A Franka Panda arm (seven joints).
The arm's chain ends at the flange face. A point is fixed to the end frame.
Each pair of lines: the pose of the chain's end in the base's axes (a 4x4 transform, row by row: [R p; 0 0 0 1], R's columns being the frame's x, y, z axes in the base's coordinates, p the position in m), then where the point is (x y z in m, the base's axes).
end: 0.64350 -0.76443 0.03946 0.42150; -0.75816 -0.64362 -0.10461 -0.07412; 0.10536 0.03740 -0.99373 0.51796; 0 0 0 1
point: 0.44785 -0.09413 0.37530
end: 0.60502 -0.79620 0.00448 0.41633; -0.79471 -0.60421 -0.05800 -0.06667; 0.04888 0.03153 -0.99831 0.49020; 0 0 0 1
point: 0.43736 -0.08105 0.34598
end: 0.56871 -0.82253 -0.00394 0.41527; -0.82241 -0.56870 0.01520 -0.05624; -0.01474 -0.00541 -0.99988 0.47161; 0 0 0 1
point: 0.43479 -0.06094 0.32654
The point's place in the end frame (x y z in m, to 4 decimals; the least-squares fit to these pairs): 0.0171 -0.0126 0.1449
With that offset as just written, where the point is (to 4 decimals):
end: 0.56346 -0.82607 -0.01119 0.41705; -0.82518 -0.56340 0.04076 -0.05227; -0.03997 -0.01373 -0.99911 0.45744; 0 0 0 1
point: 0.4355 -0.0534 0.3122
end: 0.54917 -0.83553 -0.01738 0.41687; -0.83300 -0.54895 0.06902 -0.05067; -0.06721 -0.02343 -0.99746 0.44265; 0 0 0 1
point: 0.4343 -0.0480 0.2973
